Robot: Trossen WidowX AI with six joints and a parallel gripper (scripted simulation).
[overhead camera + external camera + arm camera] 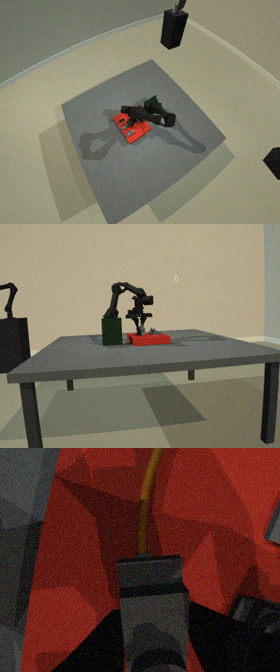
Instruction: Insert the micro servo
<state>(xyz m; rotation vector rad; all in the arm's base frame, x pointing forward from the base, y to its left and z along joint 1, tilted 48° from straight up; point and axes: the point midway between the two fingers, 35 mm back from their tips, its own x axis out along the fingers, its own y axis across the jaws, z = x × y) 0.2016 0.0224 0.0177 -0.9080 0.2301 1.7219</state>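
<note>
The red deck is 70 mm below my gripper tip, 10 mm to the right of it and 10 mm ahead of it.
</note>
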